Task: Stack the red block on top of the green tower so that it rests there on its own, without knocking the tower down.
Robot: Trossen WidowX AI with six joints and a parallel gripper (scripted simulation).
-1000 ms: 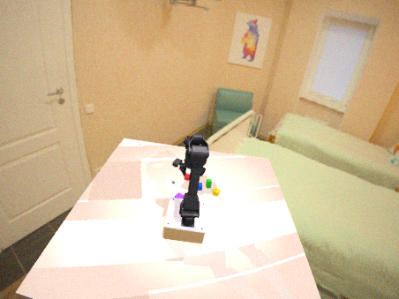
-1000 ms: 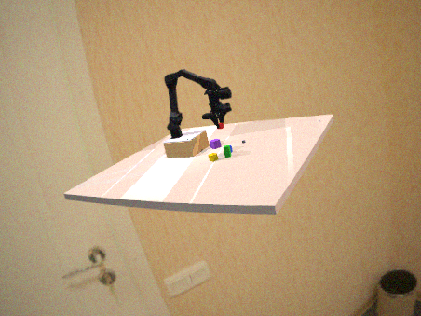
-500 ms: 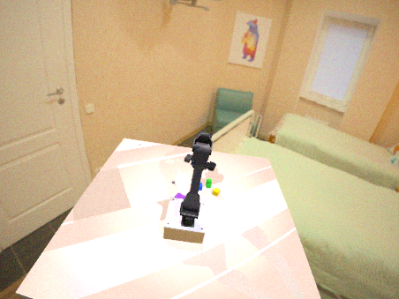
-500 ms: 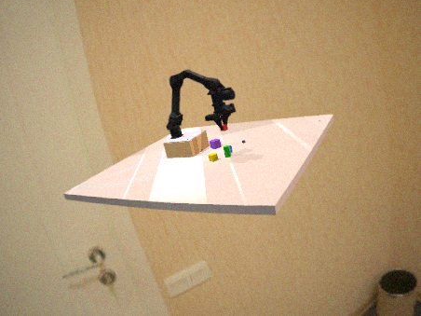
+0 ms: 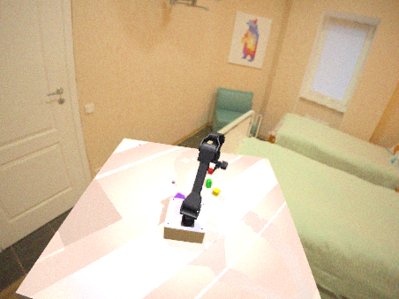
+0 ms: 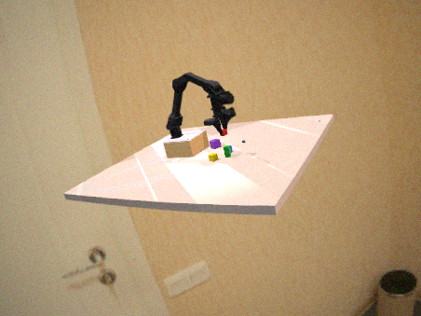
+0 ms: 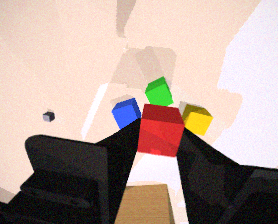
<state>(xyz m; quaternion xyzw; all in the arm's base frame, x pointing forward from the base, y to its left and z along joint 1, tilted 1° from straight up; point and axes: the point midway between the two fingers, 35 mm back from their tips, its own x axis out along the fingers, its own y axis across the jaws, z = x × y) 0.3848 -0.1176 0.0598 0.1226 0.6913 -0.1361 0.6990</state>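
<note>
Now: gripper tip 3 cm past the blue block, 6 cm to the right of it and 11 cm above it. Also, from my gripper tip: dark block 23 cm to the left, 12 cm below; then red block 1 cm above; then yellow block 6 cm behind, 5 cm to the right, 11 cm below.
</note>
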